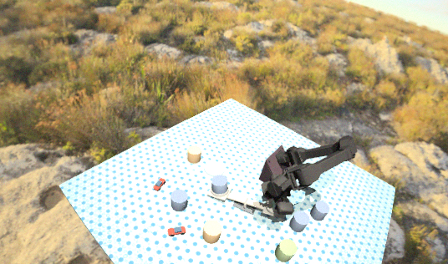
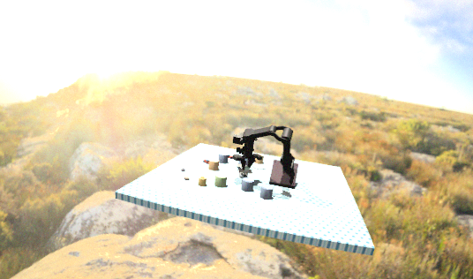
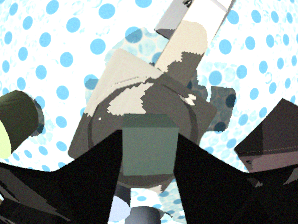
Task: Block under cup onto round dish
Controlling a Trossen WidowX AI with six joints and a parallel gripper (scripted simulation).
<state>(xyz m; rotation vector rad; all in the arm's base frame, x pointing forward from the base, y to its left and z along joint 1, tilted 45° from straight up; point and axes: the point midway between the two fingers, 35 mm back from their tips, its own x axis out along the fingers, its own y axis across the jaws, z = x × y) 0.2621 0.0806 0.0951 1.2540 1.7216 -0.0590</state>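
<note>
Right now my gripper tip is 4 cm past the pale round dish, 36 cm to the left of it and 8 cm above it. The rest, counted from my gripper tip: green block 1 cm above; grey cup 7 cm ahead, 27 cm to the right, 2 cm below; balance beam 3 cm ahead, 12 cm to the right, 4 cm below.
</note>
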